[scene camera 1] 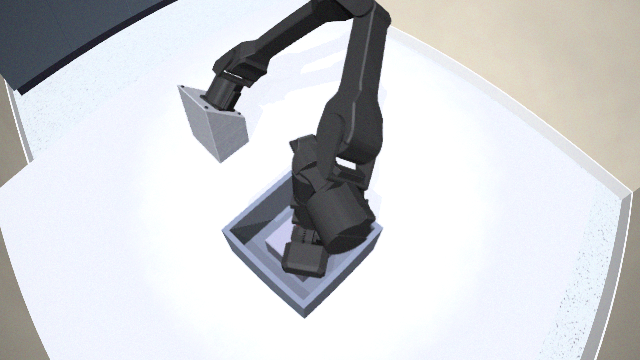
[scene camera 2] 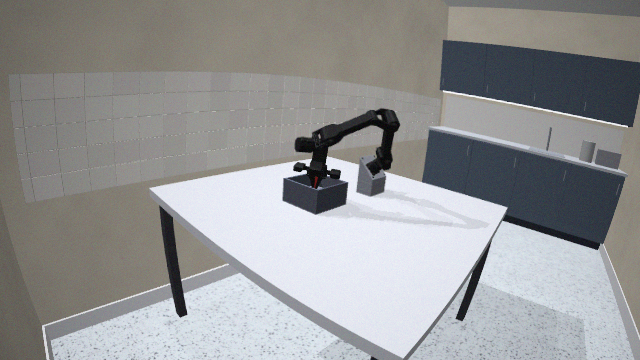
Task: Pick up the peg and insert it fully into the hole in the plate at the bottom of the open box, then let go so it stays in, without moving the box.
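Pixels of known places: gripper, between the fingertips: (scene camera 1: 314, 243); arm's base, origin of its link: (scene camera 1: 216, 104) (scene camera 2: 372, 168).
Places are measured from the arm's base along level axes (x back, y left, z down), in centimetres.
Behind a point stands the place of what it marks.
The open box (scene camera 1: 265, 274) {x -31.3, y -19.6, z 2.4 cm} (scene camera 2: 300, 196) {x -40.4, y -10.1, z 7.3 cm} is blue-grey and stands on the table with one corner towards the camera. The pale lilac plate (scene camera 1: 279, 238) {x -27.7, y -12.1, z 6.4 cm} lies at its bottom, partly covered by the gripper in scene camera 1; its hole is hidden. My gripper (scene camera 2: 315, 186) {x -32.9, y -9.2, z 6.3 cm} points down into the box, its fingertips below the rim, shut on the red peg (scene camera 2: 316, 181) {x -31.2, y -9.5, z 2.7 cm}. The peg looks roughly upright. Its lower end is hidden behind the box wall, so I cannot tell how it stands to the hole. In scene camera 1 the gripper body hides the fingertips and nearly all of the peg.
A grey wedge-shaped base block (scene camera 1: 201, 120) {x -0.7, y -5.1, z 0.2 cm} (scene camera 2: 370, 185) {x -4.9, y 2.4, z 6.8 cm} carries the arm (scene camera 1: 362, 65) {x -31.1, y 1.8, z -23.5 cm} (scene camera 2: 350, 125) {x -32.0, y 4.3, z -22.4 cm} and stands behind the box. The box walls rise close around the fingers. The white table (scene camera 1: 190, 280) {x -18.2, y -29.0, z 12.2 cm} (scene camera 2: 350, 260) {x -62.4, y 27.0, z 12.2 cm} extends around the box; kitchen cabinets (scene camera 2: 500, 170) stand beyond it.
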